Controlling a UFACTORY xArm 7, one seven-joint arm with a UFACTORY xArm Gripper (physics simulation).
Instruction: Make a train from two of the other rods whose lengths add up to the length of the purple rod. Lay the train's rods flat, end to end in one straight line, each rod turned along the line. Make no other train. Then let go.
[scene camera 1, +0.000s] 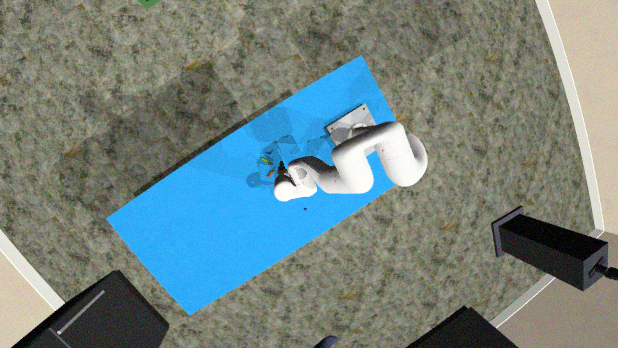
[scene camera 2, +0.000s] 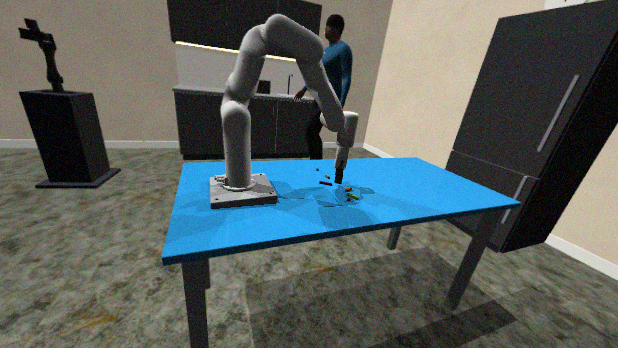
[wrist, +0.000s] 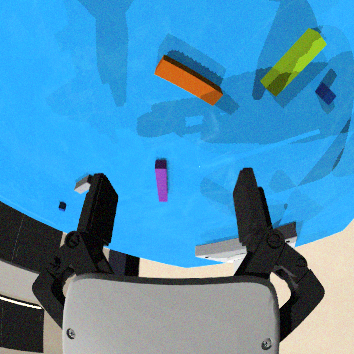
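Where they show: gripper, fingertip midpoint: (scene camera 2: 338, 179) (wrist: 172, 181); arm's base at its link origin: (scene camera 2: 239, 184).
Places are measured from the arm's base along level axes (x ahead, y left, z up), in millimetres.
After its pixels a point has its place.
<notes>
The purple rod (scene camera 2: 325, 183) @[x 377, y 61, z -18 mm] (wrist: 161, 182) @[x 387, y 61, z -14 mm] lies flat on the blue table. The orange rod (scene camera 1: 271, 174) @[x 466, y 5, z -13 mm] (scene camera 2: 348, 189) @[x 466, y -2, z -17 mm] (wrist: 189, 81) @[x 470, y 2, z -14 mm] and the lime rod (scene camera 1: 266, 161) @[x 463, y -61, z -14 mm] (scene camera 2: 353, 196) @[x 464, y -68, z -17 mm] (wrist: 294, 62) @[x 466, y -61, z -14 mm] lie apart at different angles. A short dark blue rod (wrist: 326, 93) @[x 439, y -87, z -14 mm] lies beside the lime rod. A small light grey rod (scene camera 2: 327, 176) @[x 409, y 140, z -17 mm] (wrist: 82, 185) @[x 415, y 143, z -14 mm] is partly hidden by the left finger in the wrist view. A tiny dark blue cube (scene camera 1: 305, 209) @[x 383, y 234, z -15 mm] (scene camera 2: 317, 169) @[x 381, y 233, z -18 mm] (wrist: 62, 205) @[x 384, y 230, z -18 mm] lies farther out. My gripper (scene camera 1: 281, 165) @[x 424, y 33, z 15 mm] (scene camera 2: 339, 181) @[x 424, y 33, z 15 mm] (wrist: 172, 181) @[x 424, y 33, z 15 mm] is open and empty above the table, with the purple rod showing between its fingers in the wrist view.
The arm's base plate (scene camera 1: 340, 126) @[x 75, y -82, z 4 mm] (scene camera 2: 242, 200) @[x 18, y -124, z -2 mm] is fixed on the blue table (scene camera 1: 200, 240) @[x 926, y 171, z -24 mm] (scene camera 2: 425, 185) @[x 914, y 64, z -24 mm]. The arm hides part of the table in scene camera 1. A person (scene camera 2: 338, 65) stands behind the table, and a dark fridge (scene camera 2: 520, 100) is at the right.
</notes>
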